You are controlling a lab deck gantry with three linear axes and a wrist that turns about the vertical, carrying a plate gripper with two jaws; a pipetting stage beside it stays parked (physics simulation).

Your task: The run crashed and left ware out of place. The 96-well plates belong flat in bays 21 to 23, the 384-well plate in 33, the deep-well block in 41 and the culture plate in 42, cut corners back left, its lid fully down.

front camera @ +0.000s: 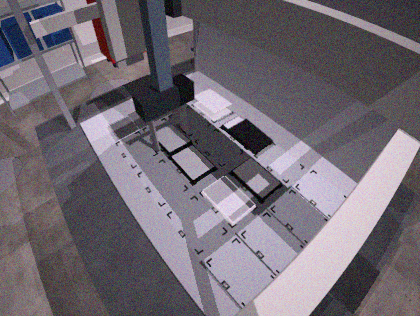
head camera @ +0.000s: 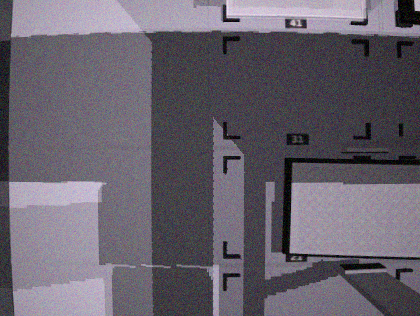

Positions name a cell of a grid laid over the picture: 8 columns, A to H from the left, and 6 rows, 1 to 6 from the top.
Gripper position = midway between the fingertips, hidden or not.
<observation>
my gripper: front camera D3; head camera G4
black slab: front camera E3; not seen in the head camera view (out of frame)
</observation>
